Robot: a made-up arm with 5 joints. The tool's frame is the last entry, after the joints.
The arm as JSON. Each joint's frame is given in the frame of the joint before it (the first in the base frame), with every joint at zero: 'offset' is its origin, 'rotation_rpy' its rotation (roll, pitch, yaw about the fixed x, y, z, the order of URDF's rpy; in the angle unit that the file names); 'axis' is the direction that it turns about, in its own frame. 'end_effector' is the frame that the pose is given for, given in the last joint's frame.
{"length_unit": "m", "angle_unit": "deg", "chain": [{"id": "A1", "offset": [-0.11, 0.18, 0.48], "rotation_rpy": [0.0, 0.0, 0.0], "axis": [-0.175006, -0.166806, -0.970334]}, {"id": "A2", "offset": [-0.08, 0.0, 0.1], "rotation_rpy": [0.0, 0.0, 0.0], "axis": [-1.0, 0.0, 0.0]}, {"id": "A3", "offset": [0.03, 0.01, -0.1], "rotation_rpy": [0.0, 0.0, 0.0], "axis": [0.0, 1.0, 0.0]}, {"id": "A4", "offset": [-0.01, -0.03, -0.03], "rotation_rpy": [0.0, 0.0, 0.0], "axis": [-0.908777, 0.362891, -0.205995]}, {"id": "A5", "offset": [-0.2, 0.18, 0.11], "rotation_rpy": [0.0, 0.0, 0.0], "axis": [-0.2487, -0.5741, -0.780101]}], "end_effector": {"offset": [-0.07, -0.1, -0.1], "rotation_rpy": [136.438, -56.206, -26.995]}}
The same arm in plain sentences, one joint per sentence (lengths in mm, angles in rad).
The arm has five revolute joints in a row. What follows holds with every joint at zero, and every direction is one of the base frame's.
The first joint sits 110.0 mm along -x and 180.0 mm along +y and 480.0 mm along +z from the base frame's origin and turns about the direction (-0.175006, -0.166806, -0.970334).
The second joint sits 80.0 mm along -x and 100.0 mm along +z from the first joint and turns about -x.
The third joint sits 30.0 mm along +x and 10.0 mm along +y and 100.0 mm along -z from the second joint and turns about +y.
The fourth joint sits 10.0 mm along -x and 30.0 mm along -y and 30.0 mm along -z from the third joint and turns about the direction (-0.908777, 0.362891, -0.205995).
The fifth joint sits 200.0 mm along -x and 180.0 mm along +y and 110.0 mm along +z from the fourth joint and turns about the direction (-0.2487, -0.5741, -0.780101).
The tool frame, which is the frame that the pose is given for, sits 70.0 mm along -x and 100.0 mm along -y and 100.0 mm along -z from the fifth joint; its axes are the base frame's turned by roll 2.3813, pitch -0.9810 and yaw -0.4712 rad (as in URDF: about the fixed x, then y, then z).

